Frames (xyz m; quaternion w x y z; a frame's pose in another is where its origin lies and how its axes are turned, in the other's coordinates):
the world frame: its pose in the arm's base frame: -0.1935 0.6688 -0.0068 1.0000 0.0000 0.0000 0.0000
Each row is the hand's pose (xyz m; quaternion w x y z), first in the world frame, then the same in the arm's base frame.
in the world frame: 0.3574 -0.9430 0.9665 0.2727 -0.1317 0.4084 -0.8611
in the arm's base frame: 0.1639 -0.2742 0.9597 0.2727 -0.1317 0.4084 -0.8611
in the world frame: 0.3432 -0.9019 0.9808 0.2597 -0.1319 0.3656 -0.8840
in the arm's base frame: 0.1497 -0.2331 0.9740 0.2597 -0.1319 0.3656 -0.8840
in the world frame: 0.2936 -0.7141 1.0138 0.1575 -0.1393 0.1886 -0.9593
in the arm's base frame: 0.1001 -0.0453 1.0070 0.1575 -0.1393 0.1886 -0.9593
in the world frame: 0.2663 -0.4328 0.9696 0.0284 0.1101 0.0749 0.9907
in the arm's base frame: 0.0728 0.2360 0.9628 0.0284 0.1101 0.0749 0.9907
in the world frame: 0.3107 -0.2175 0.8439 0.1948 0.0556 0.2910 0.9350
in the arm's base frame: 0.1172 0.4513 0.8371 0.1948 0.0556 0.2910 0.9350
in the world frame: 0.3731 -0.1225 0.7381 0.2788 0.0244 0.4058 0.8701
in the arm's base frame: 0.1796 0.5463 0.7313 0.2788 0.0244 0.4058 0.8701
